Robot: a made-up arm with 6 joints. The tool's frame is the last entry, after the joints. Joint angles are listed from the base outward.
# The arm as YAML. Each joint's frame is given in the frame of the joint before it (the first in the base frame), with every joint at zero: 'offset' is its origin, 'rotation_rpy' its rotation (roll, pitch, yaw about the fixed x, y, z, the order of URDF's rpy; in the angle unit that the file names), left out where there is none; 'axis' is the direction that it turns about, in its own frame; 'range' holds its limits. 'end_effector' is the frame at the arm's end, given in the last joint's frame.
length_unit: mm
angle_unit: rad
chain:
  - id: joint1
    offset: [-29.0, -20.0, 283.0]
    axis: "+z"
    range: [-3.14, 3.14]
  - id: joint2
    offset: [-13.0, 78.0, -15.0]
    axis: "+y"
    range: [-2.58, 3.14]
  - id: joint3
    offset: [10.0, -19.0, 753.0]
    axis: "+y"
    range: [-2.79, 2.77]
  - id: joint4
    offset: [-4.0, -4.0, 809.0]
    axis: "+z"
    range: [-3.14, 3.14]
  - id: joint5
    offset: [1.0, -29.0, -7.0]
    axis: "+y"
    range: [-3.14, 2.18]
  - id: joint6
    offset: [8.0, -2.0, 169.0]
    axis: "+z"
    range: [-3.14, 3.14]
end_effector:
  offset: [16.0, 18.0, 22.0]
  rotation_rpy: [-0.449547, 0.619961, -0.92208]
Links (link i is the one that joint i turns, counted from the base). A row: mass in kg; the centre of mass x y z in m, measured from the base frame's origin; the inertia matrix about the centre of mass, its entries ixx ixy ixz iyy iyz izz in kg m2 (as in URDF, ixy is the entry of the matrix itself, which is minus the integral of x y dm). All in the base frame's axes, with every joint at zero. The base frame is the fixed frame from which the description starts. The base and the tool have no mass.
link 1: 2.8; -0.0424 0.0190 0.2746; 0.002 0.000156 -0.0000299 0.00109 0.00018 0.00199
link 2: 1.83; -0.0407 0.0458 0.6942; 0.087 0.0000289 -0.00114 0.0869 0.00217 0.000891
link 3: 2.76; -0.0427 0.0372 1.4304; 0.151 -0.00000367 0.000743 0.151 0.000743 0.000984
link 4: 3.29; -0.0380 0.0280 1.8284; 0.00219 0 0 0.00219 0 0.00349
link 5: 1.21; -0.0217 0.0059 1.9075; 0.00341 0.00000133 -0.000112 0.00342 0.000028 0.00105
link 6: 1.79; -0.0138 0.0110 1.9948; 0.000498 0 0 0.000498 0 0.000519
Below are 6 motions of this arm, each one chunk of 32 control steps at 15 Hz.
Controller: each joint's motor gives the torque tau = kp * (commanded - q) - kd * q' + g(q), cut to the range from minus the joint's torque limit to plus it. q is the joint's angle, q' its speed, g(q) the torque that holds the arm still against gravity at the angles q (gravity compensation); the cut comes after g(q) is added. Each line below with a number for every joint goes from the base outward.
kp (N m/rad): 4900 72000 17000 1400 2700 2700
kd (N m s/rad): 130 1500 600 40 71 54
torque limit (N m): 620 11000 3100 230 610 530
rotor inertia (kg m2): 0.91 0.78 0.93 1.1 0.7 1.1
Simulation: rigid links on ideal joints. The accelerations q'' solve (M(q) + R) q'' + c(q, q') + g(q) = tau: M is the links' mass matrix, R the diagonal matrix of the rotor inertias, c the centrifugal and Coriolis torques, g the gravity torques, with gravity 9.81 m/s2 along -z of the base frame. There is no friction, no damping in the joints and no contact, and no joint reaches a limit. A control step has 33 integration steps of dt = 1/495 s. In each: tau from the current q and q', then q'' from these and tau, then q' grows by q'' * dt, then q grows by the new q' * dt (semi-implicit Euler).
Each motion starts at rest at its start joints. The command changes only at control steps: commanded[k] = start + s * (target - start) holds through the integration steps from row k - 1 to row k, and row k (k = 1, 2, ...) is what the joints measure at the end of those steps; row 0 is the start. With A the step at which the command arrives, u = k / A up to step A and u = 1 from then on. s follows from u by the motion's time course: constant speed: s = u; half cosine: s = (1 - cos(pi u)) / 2; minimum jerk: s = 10 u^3 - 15 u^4 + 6 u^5; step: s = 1 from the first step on.
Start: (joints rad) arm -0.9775 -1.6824 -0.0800 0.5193 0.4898 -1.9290
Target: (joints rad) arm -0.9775 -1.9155 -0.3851 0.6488 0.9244 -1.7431
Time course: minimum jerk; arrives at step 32
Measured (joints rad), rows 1 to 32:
1: -0.9775 -1.6825 -0.0801 0.5193 0.4899 -1.9289
2: -0.9775 -1.6830 -0.0807 0.5196 0.4907 -1.9285
3: -0.9775 -1.6842 -0.0822 0.5202 0.4928 -1.9275
4: -0.9775 -1.6863 -0.0849 0.5214 0.4966 -1.9258
5: -0.9775 -1.6897 -0.0890 0.5232 0.5024 -1.9231
6: -0.9775 -1.6942 -0.0948 0.5257 0.5106 -1.9195
7: -0.9775 -1.7001 -0.1023 0.5290 0.5211 -1.9148
8: -0.9775 -1.7072 -0.1115 0.5329 0.5341 -1.9090
9: -0.9775 -1.7157 -0.1224 0.5376 0.5495 -1.9022
10: -0.9775 -1.7253 -0.1349 0.5429 0.5671 -1.8945
11: -0.9775 -1.7360 -0.1488 0.5489 0.5868 -1.8860
12: -0.9775 -1.7477 -0.1639 0.5554 0.6083 -1.8766
13: -0.9775 -1.7602 -0.1801 0.5623 0.6313 -1.8667
14: -0.9775 -1.7732 -0.1971 0.5695 0.6555 -1.8562
15: -0.9775 -1.7867 -0.2147 0.5770 0.6804 -1.8455
16: -0.9776 -1.8003 -0.2325 0.5846 0.7058 -1.8346
17: -0.9776 -1.8139 -0.2503 0.5922 0.7312 -1.8238
18: -0.9776 -1.8273 -0.2679 0.5997 0.7563 -1.8131
19: -0.9776 -1.8403 -0.2849 0.6069 0.7806 -1.8028
20: -0.9776 -1.8526 -0.3011 0.6138 0.8037 -1.7930
21: -0.9776 -1.8641 -0.3163 0.6202 0.8254 -1.7838
22: -0.9776 -1.8746 -0.3302 0.6261 0.8453 -1.7755
23: -0.9776 -1.8840 -0.3426 0.6313 0.8631 -1.7680
24: -0.9776 -1.8922 -0.3535 0.6359 0.8787 -1.7615
25: -0.9776 -1.8991 -0.3627 0.6397 0.8919 -1.7560
26: -0.9776 -1.9047 -0.3702 0.6428 0.9027 -1.7516
27: -0.9776 -1.9090 -0.3760 0.6452 0.9111 -1.7482
28: -0.9776 -1.9121 -0.3802 0.6469 0.9172 -1.7458
29: -0.9776 -1.9140 -0.3829 0.6480 0.9211 -1.7442
30: -0.9776 -1.9151 -0.3844 0.6486 0.9233 -1.7434
31: -0.9775 -1.9155 -0.3850 0.6488 0.9242 -1.7431
32: -0.9775 -1.9155 -0.3851 0.6488 0.9244 -1.7431

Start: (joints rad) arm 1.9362 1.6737 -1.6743 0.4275 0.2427 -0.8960
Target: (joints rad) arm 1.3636 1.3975 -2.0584 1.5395 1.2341 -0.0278
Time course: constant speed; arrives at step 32
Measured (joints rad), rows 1 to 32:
1: 1.9196 1.6649 -1.6856 0.4625 0.2726 -0.8647
2: 1.8977 1.6563 -1.6975 0.4995 0.3034 -0.8382
3: 1.8803 1.6476 -1.7095 0.5335 0.3344 -0.8110
4: 1.8633 1.6390 -1.7216 0.5684 0.3654 -0.7838
5: 1.8451 1.6304 -1.7336 0.6032 0.3964 -0.7567
6: 1.8272 1.6218 -1.7456 0.6379 0.4274 -0.7296
7: 1.8094 1.6132 -1.7576 0.6727 0.4584 -0.7024
8: 1.7915 1.6045 -1.7696 0.7075 0.4894 -0.6753
9: 1.7737 1.5959 -1.7816 0.7423 0.5204 -0.6482
10: 1.7558 1.5873 -1.7935 0.7771 0.5514 -0.6210
11: 1.7380 1.5787 -1.8055 0.8118 0.5824 -0.5939
12: 1.7201 1.5700 -1.8175 0.8466 0.6134 -0.5668
13: 1.7023 1.5614 -1.8295 0.8814 0.6444 -0.5396
14: 1.6844 1.5528 -1.8415 0.9162 0.6754 -0.5125
15: 1.6666 1.5442 -1.8535 0.9509 0.7064 -0.4854
16: 1.6487 1.5356 -1.8655 0.9857 0.7374 -0.4582
17: 1.6309 1.5269 -1.8775 1.0205 0.7684 -0.4311
18: 1.6131 1.5183 -1.8895 1.0553 0.7995 -0.4040
19: 1.5952 1.5097 -1.9015 1.0900 0.8305 -0.3768
20: 1.5774 1.5011 -1.9135 1.1248 0.8615 -0.3497
21: 1.5595 1.4925 -1.9255 1.1596 0.8925 -0.3226
22: 1.5417 1.4838 -1.9375 1.1944 0.9235 -0.2954
23: 1.5239 1.4752 -1.9495 1.2291 0.9545 -0.2683
24: 1.5060 1.4666 -1.9615 1.2639 0.9855 -0.2412
25: 1.4882 1.4580 -1.9735 1.2987 1.0166 -0.2140
26: 1.4703 1.4494 -1.9854 1.3334 1.0476 -0.1869
27: 1.4525 1.4407 -1.9974 1.3682 1.0786 -0.1598
28: 1.4347 1.4321 -2.0094 1.4030 1.1096 -0.1326
29: 1.4168 1.4235 -2.0214 1.4377 1.1406 -0.1055
30: 1.3990 1.4149 -2.0334 1.4725 1.1716 -0.0784
31: 1.3811 1.4062 -2.0454 1.5073 1.2026 -0.0512
32: 1.3633 1.3976 -2.0574 1.5420 1.2336 -0.0241

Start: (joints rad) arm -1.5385 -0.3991 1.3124 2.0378 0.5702 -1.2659
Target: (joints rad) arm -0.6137 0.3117 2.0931 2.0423 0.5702 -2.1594
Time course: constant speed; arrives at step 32
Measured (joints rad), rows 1 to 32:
1: -1.5101 -0.3759 1.3362 2.0382 0.5695 -1.2982
2: -1.4810 -0.3536 1.3610 2.0363 0.5694 -1.3256
3: -1.4516 -0.3315 1.3853 2.0370 0.5694 -1.3535
4: -1.4224 -0.3093 1.4097 2.0372 0.5694 -1.3815
5: -1.3933 -0.2871 1.4341 2.0373 0.5694 -1.4094
6: -1.3641 -0.2649 1.4584 2.0374 0.5694 -1.4373
7: -1.3350 -0.2427 1.4828 2.0376 0.5693 -1.4652
8: -1.3059 -0.2206 1.5072 2.0377 0.5693 -1.4931
9: -1.2769 -0.1984 1.5315 2.0378 0.5693 -1.5211
10: -1.2478 -0.1762 1.5559 2.0380 0.5693 -1.5490
11: -1.2188 -0.1540 1.5803 2.0381 0.5693 -1.5769
12: -1.1898 -0.1319 1.6046 2.0383 0.5692 -1.6048
13: -1.1608 -0.1097 1.6290 2.0384 0.5692 -1.6327
14: -1.1318 -0.0875 1.6533 2.0386 0.5692 -1.6607
15: -1.1028 -0.0654 1.6777 2.0387 0.5692 -1.6886
16: -1.0738 -0.0432 1.7020 2.0389 0.5692 -1.7165
17: -1.0448 -0.0210 1.7264 2.0390 0.5692 -1.7444
18: -1.0159 0.0012 1.7507 2.0392 0.5692 -1.7723
19: -0.9869 0.0233 1.7751 2.0393 0.5692 -1.8003
20: -0.9579 0.0455 1.7994 2.0395 0.5692 -1.8282
21: -0.9290 0.0677 1.8238 2.0396 0.5692 -1.8561
22: -0.9000 0.0898 1.8481 2.0398 0.5692 -1.8840
23: -0.8710 0.1120 1.8725 2.0399 0.5692 -1.9119
24: -0.8421 0.1342 1.8968 2.0401 0.5692 -1.9399
25: -0.8131 0.1564 1.9212 2.0402 0.5692 -1.9678
26: -0.7842 0.1785 1.9455 2.0404 0.5692 -1.9957
27: -0.7552 0.2007 1.9699 2.0405 0.5693 -2.0236
28: -0.7263 0.2229 1.9942 2.0407 0.5693 -2.0515
29: -0.6974 0.2451 2.0186 2.0408 0.5693 -2.0794
30: -0.6684 0.2672 2.0430 2.0410 0.5693 -2.1074
31: -0.6395 0.2894 2.0673 2.0411 0.5693 -2.1353
32: -0.6105 0.3116 2.0917 2.0413 0.5693 -2.1632

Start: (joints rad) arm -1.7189 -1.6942 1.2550 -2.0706 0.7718 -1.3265
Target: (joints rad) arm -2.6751 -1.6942 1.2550 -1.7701 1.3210 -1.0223
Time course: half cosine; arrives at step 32
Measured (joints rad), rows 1 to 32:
1: -1.7204 -1.6942 1.2550 -2.0698 0.7732 -1.3256
2: -1.7264 -1.6942 1.2550 -2.0674 0.7771 -1.3232
3: -1.7384 -1.6942 1.2550 -2.0637 0.7836 -1.3194
4: -1.7555 -1.6942 1.2550 -2.0588 0.7926 -1.3142
5: -1.7764 -1.6942 1.2549 -2.0525 0.8041 -1.3077
6: -1.8007 -1.6942 1.2549 -2.0448 0.8179 -1.2998
7: -1.8290 -1.6942 1.2549 -2.0360 0.8340 -1.2908
8: -1.8610 -1.6943 1.2549 -2.0260 0.8520 -1.2806
9: -1.8964 -1.6943 1.2549 -2.0151 0.8720 -1.2694
10: -1.9346 -1.6943 1.2549 -2.0032 0.8936 -1.2573
11: -1.9752 -1.6943 1.2549 -1.9906 0.9167 -1.2444
12: -2.0180 -1.6943 1.2548 -1.9772 0.9410 -1.2308
13: -2.0626 -1.6943 1.2548 -1.9633 0.9664 -1.2167
14: -2.1084 -1.6943 1.2548 -1.9490 0.9925 -1.2021
15: -2.1551 -1.6943 1.2548 -1.9345 1.0191 -1.1873
16: -2.2022 -1.6943 1.2548 -1.9197 1.0461 -1.1724
17: -2.2492 -1.6943 1.2548 -1.9050 1.0730 -1.1575
18: -2.2957 -1.6943 1.2548 -1.8905 1.0996 -1.1428
19: -2.3413 -1.6943 1.2548 -1.8762 1.1258 -1.1283
20: -2.3855 -1.6943 1.2549 -1.8623 1.1512 -1.1143
21: -2.4279 -1.6943 1.2549 -1.8490 1.1756 -1.1009
22: -2.4680 -1.6943 1.2549 -1.8364 1.1987 -1.0882
23: -2.5056 -1.6943 1.2549 -1.8246 1.2204 -1.0763
24: -2.5401 -1.6942 1.2549 -1.8137 1.2404 -1.0654
25: -2.5714 -1.6942 1.2549 -1.8039 1.2585 -1.0555
26: -2.5991 -1.6942 1.2550 -1.7951 1.2746 -1.0468
27: -2.6228 -1.6942 1.2550 -1.7876 1.2884 -1.0393
28: -2.6425 -1.6942 1.2550 -1.7813 1.3000 -1.0330
29: -2.6579 -1.6942 1.2550 -1.7764 1.3091 -1.0282
30: -2.6689 -1.6942 1.2550 -1.7729 1.3157 -1.0248
31: -2.6753 -1.6942 1.2550 -1.7708 1.3196 -1.0228
32: -2.6771 -1.6942 1.2550 -1.7702 1.3210 -1.0222

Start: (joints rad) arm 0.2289 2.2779 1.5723 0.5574 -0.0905 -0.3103
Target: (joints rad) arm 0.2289 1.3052 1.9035 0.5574 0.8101 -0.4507
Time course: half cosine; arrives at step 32
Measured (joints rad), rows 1 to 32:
1: 0.2288 2.2756 1.5728 0.5574 -0.0884 -0.3107
2: 0.2287 2.2685 1.5746 0.5574 -0.0822 -0.3118
3: 0.2285 2.2569 1.5780 0.5573 -0.0716 -0.3135
4: 0.2284 2.2409 1.5829 0.5573 -0.0569 -0.3159
5: 0.2282 2.2205 1.5893 0.5573 -0.0382 -0.3190
6: 0.2281 2.1959 1.5972 0.5573 -0.0156 -0.3226
7: 0.2280 2.1675 1.6064 0.5573 0.0106 -0.3267
8: 0.2279 2.1355 1.6169 0.5573 0.0402 -0.3314
9: 0.2278 2.1002 1.6285 0.5573 0.0729 -0.3366
10: 0.2278 2.0619 1.6412 0.5573 0.1084 -0.3422
11: 0.2278 2.0210 1.6549 0.5574 0.1463 -0.3481
12: 0.2278 1.9779 1.6694 0.5574 0.1863 -0.3544
13: 0.2278 1.9330 1.6845 0.5575 0.2280 -0.3609
14: 0.2279 1.8867 1.7002 0.5575 0.2709 -0.3676
15: 0.2280 1.8396 1.7163 0.5575 0.3148 -0.3745
16: 0.2280 1.7920 1.7325 0.5576 0.3590 -0.3814
17: 0.2281 1.7443 1.7488 0.5576 0.4033 -0.3882
18: 0.2282 1.6972 1.7650 0.5577 0.4471 -0.3950
19: 0.2283 1.6509 1.7810 0.5577 0.4901 -0.4017
20: 0.2284 1.6060 1.7965 0.5577 0.5319 -0.4082
21: 0.2284 1.5628 1.8114 0.5577 0.5719 -0.4144
22: 0.2285 1.5219 1.8257 0.5577 0.6099 -0.4202
23: 0.2286 1.4836 1.8390 0.5577 0.6455 -0.4257
24: 0.2286 1.4482 1.8514 0.5577 0.6783 -0.4308
25: 0.2287 1.4161 1.8627 0.5576 0.7080 -0.4353
26: 0.2287 1.3876 1.8728 0.5576 0.7344 -0.4394
27: 0.2287 1.3630 1.8815 0.5576 0.7571 -0.4429
28: 0.2288 1.3426 1.8889 0.5576 0.7760 -0.4457
29: 0.2288 1.3264 1.8948 0.5575 0.7909 -0.4480
30: 0.2288 1.3148 1.8992 0.5575 0.8016 -0.4496
31: 0.2289 1.3077 1.9020 0.5575 0.8080 -0.4505
32: 0.2289 1.3052 1.9032 0.5574 0.8101 -0.4507

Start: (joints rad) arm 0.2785 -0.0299 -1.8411 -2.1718 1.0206 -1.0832
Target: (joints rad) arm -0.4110 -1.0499 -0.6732 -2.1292 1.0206 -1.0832
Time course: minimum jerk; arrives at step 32
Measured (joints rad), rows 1 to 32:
1: 0.2783 -0.0302 -1.8408 -2.1718 1.0206 -1.0832
2: 0.2770 -0.0321 -1.8388 -2.1717 1.0205 -1.0832
3: 0.2736 -0.0370 -1.8337 -2.1715 1.0204 -1.0832
4: 0.2672 -0.0460 -1.8240 -2.1711 1.0203 -1.0832
5: 0.2576 -0.0599 -1.8089 -2.1706 1.0201 -1.0832
6: 0.2442 -0.0791 -1.7877 -2.1698 1.0199 -1.0832
7: 0.2271 -0.1040 -1.7601 -2.1687 1.0196 -1.0833
8: 0.2060 -0.1347 -1.7260 -2.1675 1.0194 -1.0833
9: 0.1812 -0.1710 -1.6855 -2.1660 1.0192 -1.0833
10: 0.1529 -0.2126 -1.6390 -2.1643 1.0190 -1.0833
11: 0.1213 -0.2590 -1.5870 -2.1624 1.0188 -1.0833
12: 0.0869 -0.3097 -1.5301 -2.1603 1.0187 -1.0833
13: 0.0501 -0.3639 -1.4691 -2.1581 1.0185 -1.0833
14: 0.0115 -0.4208 -1.4049 -2.1558 1.0185 -1.0833
15: -0.0284 -0.4796 -1.3384 -2.1534 1.0185 -1.0833
16: -0.0689 -0.5393 -1.2707 -2.1510 1.0185 -1.0833
17: -0.1094 -0.5991 -1.2028 -2.1486 1.0186 -1.0834
18: -0.1494 -0.6579 -1.1357 -2.1462 1.0187 -1.0833
19: -0.1882 -0.7149 -1.0705 -2.1439 1.0188 -1.0833
20: -0.2251 -0.7692 -1.0081 -2.1417 1.0190 -1.0833
21: -0.2596 -0.8199 -0.9494 -2.1397 1.0192 -1.0833
22: -0.2912 -0.8664 -0.8954 -2.1377 1.0194 -1.0833
23: -0.3195 -0.9081 -0.8466 -2.1360 1.0195 -1.0833
24: -0.3441 -0.9445 -0.8037 -2.1344 1.0197 -1.0833
25: -0.3649 -0.9753 -0.7671 -2.1331 1.0199 -1.0833
26: -0.3816 -1.0003 -0.7369 -2.1320 1.0200 -1.0833
27: -0.3943 -1.0196 -0.7133 -2.1311 1.0202 -1.0833
28: -0.4032 -1.0336 -0.6958 -2.1304 1.0203 -1.0832
29: -0.4088 -1.0427 -0.6841 -2.1299 1.0204 -1.0832
30: -0.4115 -1.0476 -0.6772 -2.1295 1.0205 -1.0832
31: -0.4120 -1.0496 -0.6741 -2.1293 1.0205 -1.0832
32: -0.4114 -1.0499 -0.6733 -2.1292 1.0206 -1.0832

